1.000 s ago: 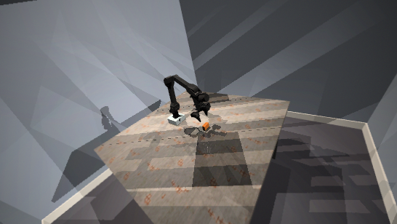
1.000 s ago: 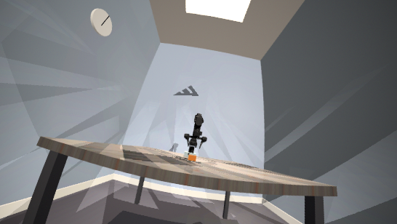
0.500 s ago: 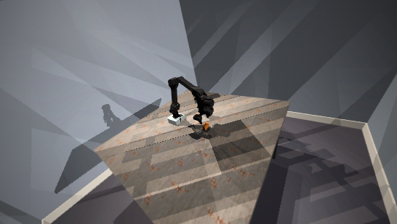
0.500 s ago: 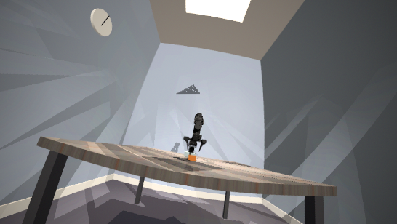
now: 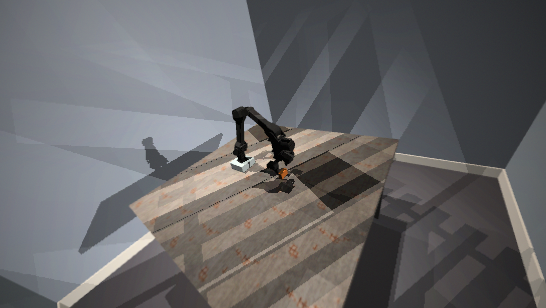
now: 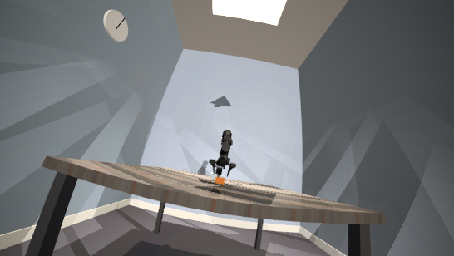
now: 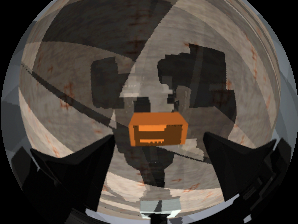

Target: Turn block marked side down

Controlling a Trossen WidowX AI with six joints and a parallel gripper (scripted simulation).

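Right now my gripper tip is 1 cm past the orange block and 3 cm above it.
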